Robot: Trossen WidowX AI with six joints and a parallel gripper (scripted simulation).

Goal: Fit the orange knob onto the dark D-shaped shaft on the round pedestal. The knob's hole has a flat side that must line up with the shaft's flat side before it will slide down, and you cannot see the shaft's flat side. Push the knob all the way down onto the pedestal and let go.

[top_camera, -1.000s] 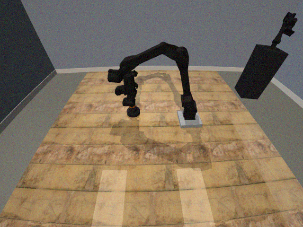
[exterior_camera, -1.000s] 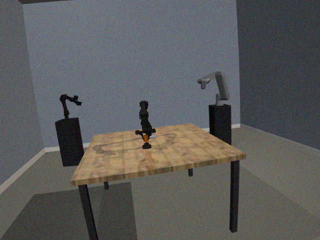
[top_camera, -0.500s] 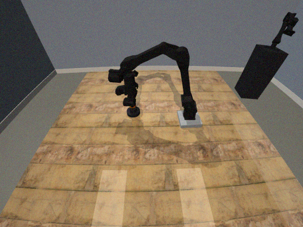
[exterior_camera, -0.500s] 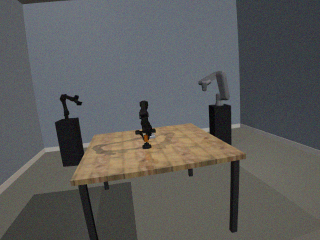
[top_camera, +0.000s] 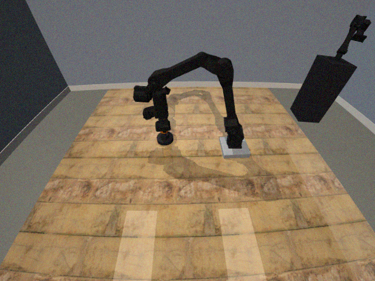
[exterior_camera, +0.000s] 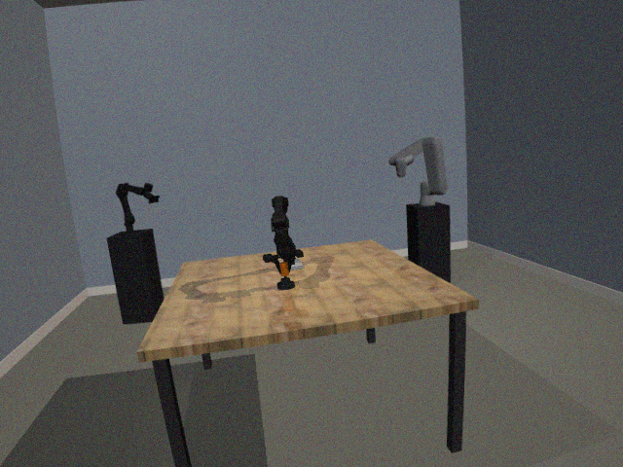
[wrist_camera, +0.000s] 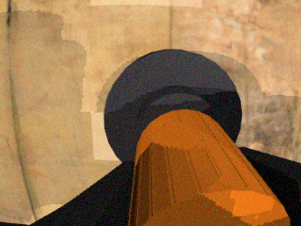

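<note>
The orange knob lies 20 mm above my gripper tip. Round my gripper tip: pedestal: 40 mm below.
</note>
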